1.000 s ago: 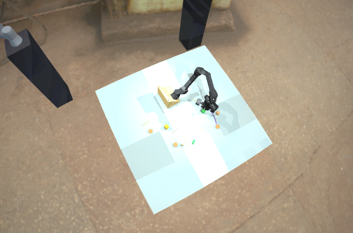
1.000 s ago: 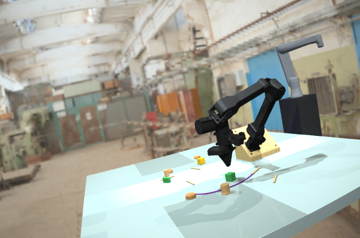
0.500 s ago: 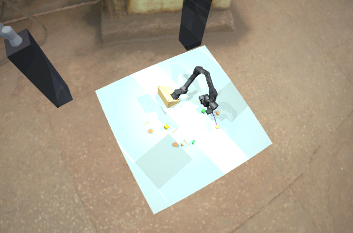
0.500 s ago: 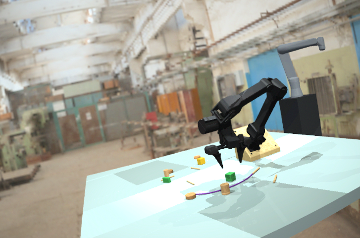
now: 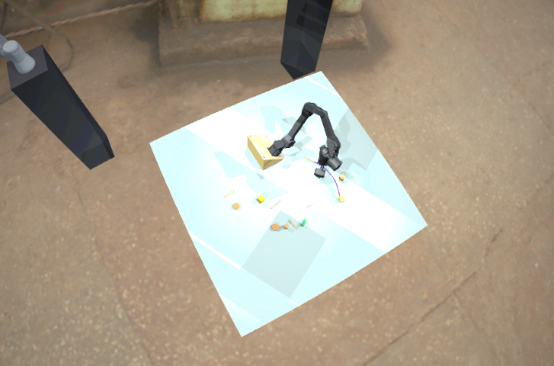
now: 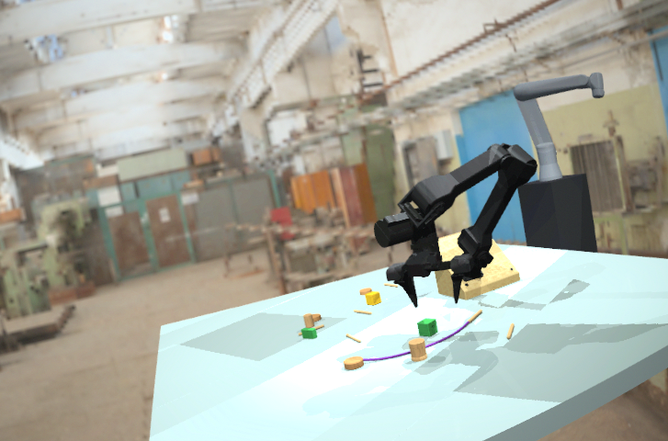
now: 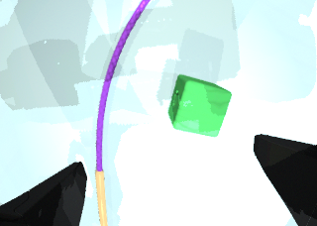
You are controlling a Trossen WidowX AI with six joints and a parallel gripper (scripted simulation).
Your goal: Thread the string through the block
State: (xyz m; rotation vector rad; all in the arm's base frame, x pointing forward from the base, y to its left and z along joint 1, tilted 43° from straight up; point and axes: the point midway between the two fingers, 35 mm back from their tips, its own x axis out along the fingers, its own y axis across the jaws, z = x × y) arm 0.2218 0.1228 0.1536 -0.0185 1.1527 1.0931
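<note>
Now: gripper tip 50 mm above the green cube, 30 mm short of it and 10 mm to the left of it. Also, from my gripper tip: thin wooden stick 90 mm behind, 60 mm below; round wooden button 220 mm ahead, 50 mm below, 30 mm to the left; yellow cube 390 mm to the right, 50 mm below, 10 mm behind.
</note>
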